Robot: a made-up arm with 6 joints.
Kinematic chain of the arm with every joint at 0, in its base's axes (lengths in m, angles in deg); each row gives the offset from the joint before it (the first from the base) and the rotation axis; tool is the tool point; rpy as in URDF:
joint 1: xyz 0 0 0.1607 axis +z
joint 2: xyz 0 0 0 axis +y
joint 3: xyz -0.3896 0 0.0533 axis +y
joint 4: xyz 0.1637 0 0.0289 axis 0.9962 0 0.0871
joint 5: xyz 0 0 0 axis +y
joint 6: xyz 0.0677 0 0.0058 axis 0.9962 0 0.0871
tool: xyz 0 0 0 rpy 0 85 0
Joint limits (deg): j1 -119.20..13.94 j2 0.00..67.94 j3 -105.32..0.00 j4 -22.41..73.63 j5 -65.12..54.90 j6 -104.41..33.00
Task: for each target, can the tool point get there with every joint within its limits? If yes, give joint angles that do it. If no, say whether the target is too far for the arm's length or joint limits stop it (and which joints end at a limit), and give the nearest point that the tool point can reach.
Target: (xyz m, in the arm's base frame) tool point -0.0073 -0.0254 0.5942
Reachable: yes | joints -76.51 53.07 -64.01 44.74 -15.87 6.72
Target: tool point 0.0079 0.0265 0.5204
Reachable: yes | joints -53.34 44.57 -51.03 62.40 21.50 -37.83
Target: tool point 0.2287 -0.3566 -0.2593
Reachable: no: joint limits stop it (at a limit: joint 1, joint 2, joint 3, joint 4, joint 5) | nearest point -0.1721 -0.0646 0.1950 | short by 0.673 m
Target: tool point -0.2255 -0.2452 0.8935
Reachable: no: too far | nearest point -0.1839 -0.0840 0.6848 | short by 0.267 m
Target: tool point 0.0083 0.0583 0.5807
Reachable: yes | joints -75.92 43.45 -73.18 36.11 33.63 -30.75
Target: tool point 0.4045 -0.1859 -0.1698
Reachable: no: joint limits stop it (at a limit: joint 1, joint 2, joint 3, joint 5) | nearest point 0.1246 0.1408 0.2078 | short by 0.572 m
